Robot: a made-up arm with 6 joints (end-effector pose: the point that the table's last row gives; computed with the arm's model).
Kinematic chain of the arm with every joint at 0, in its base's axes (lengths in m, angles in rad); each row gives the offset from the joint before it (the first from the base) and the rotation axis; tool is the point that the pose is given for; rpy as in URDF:
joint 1: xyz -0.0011 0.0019 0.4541 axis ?
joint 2: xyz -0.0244 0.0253 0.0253 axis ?
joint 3: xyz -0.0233 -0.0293 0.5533 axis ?
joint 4: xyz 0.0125 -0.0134 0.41 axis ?
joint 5: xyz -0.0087 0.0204 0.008 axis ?
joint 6: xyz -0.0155 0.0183 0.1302 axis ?
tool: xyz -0.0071 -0.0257 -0.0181 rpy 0 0 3.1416
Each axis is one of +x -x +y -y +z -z.
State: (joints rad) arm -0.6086 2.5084 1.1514 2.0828 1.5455 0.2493
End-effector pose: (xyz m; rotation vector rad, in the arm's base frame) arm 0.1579 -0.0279 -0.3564 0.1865 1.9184 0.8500
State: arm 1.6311 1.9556 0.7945 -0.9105 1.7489 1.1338
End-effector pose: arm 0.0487 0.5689 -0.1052 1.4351 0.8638 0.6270
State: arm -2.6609 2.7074 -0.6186 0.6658 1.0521 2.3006
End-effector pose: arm -0.5031 -0.3498 -0.2908 2.2679 1.2131 -0.1373
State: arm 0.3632 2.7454 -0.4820 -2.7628 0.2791 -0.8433
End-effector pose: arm 0.5727 0.1808 -0.3932 -0.7584 1.8561 -0.1757
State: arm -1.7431 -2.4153 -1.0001 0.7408 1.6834 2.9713
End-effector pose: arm 0.1489 0.2886 -0.3565 -1.9049 -1.0584 -1.9678
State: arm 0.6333 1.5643 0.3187 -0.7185 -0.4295 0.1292
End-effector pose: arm 0.8027 0.6414 0.3817 -1.5180 -1.3570 -2.0412
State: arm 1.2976 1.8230 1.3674 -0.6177 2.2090 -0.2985
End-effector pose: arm 0.1651 0.3669 -0.0058 0.4135 0.8906 -1.4268
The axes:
joint 1: +z
joint 2: +y
joint 3: +y
joint 4: +z
joint 5: +y
joint 6: +z

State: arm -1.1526 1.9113 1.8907 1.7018 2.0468 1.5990
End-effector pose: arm 0.1831 -0.2555 0.0154 1.4148 0.6589 1.9240
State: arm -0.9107 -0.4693 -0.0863 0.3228 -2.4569 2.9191
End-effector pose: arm -0.3173 0.4370 1.1996 -0.6169 -2.8649 0.1316
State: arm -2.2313 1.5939 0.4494 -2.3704 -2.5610 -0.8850
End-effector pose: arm -0.4840 -0.6005 0.3003 0.9162 1.5479 1.6103
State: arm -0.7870 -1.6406 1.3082 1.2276 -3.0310 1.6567
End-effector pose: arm -0.5232 0.4748 0.6987 2.4150 -1.7124 0.4057
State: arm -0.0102 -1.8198 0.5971 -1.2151 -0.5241 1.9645
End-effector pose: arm -1.0336 0.0615 0.5287 1.4752 -1.2085 -2.1403
